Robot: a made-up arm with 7 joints. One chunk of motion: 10 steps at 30 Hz.
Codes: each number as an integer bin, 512 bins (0 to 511) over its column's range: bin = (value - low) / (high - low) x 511, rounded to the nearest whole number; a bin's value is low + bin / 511 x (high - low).
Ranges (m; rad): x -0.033..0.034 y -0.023..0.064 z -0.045..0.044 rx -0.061..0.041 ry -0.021..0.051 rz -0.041..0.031
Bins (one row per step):
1: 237 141 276 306 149 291
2: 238 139 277 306 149 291
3: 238 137 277 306 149 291
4: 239 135 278 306 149 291
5: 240 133 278 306 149 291
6: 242 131 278 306 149 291
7: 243 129 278 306 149 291
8: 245 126 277 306 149 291
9: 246 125 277 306 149 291
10: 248 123 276 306 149 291
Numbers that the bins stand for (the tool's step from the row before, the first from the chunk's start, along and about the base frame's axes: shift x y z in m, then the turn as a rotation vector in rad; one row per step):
1: -0.00193 0.00101 0.00307 0.00008 -0.00001 0.00000
2: -0.00179 0.00067 0.00324 0.00008 -0.00001 0.00000
3: -0.00179 0.00032 0.00324 0.00008 -0.00001 0.00000
4: -0.00166 -0.00002 0.00342 0.00008 -0.00001 0.00000
5: -0.00153 -0.00036 0.00342 0.00008 -0.00001 0.00000
6: -0.00127 -0.00070 0.00342 0.00008 -0.00001 0.00000
7: -0.00114 -0.00104 0.00342 0.00008 -0.00001 0.00000
8: -0.00088 -0.00155 0.00324 0.00008 -0.00001 0.00000
9: -0.00075 -0.00172 0.00324 0.00008 -0.00001 0.00000
10: -0.00048 -0.00206 0.00307 0.00008 -0.00001 0.00000

